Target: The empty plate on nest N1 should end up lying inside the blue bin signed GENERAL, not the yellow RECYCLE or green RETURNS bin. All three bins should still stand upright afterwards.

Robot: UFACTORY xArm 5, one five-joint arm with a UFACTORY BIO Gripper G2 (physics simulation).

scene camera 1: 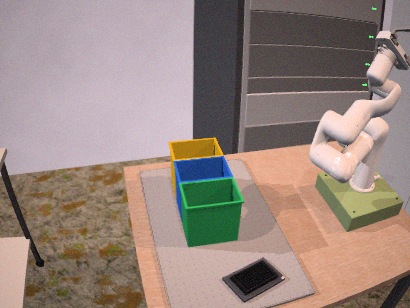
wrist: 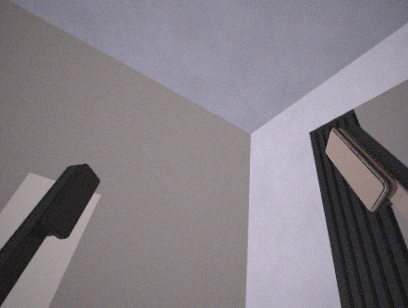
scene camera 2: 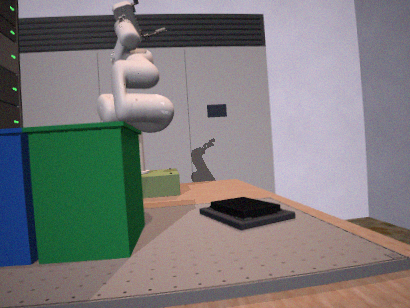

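Note:
A black plate with a fine grid on top lies flat on a dark grey nest near the front of the mat. The blue bin stands upright between the yellow bin and the green bin, which are upright too. No lettering is readable on the bins. My gripper is open, its two fingers wide apart with nothing between them. It is raised high at the arm's end, far from the plate and bins, and faces the upper walls.
The arm's green base block stands on the wooden table beside the grey perforated mat. The three bins stand close together in a row. A dark equipment rack rises behind the table.

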